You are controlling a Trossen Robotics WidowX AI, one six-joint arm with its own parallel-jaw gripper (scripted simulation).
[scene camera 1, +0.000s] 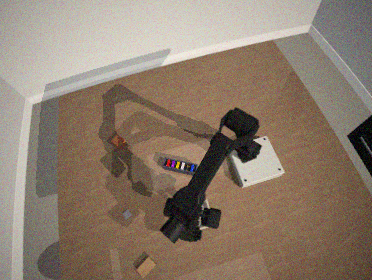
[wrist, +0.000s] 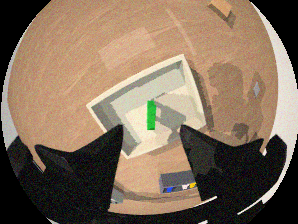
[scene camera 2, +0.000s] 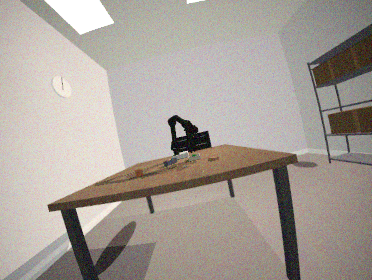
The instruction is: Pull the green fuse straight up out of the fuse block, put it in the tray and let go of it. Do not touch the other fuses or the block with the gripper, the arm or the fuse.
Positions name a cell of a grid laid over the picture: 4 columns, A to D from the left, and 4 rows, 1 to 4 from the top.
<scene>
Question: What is my gripper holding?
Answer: Nothing.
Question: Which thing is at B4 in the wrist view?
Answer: My gripper.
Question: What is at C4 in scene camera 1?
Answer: My gripper.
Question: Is my gripper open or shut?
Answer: Open.
</scene>
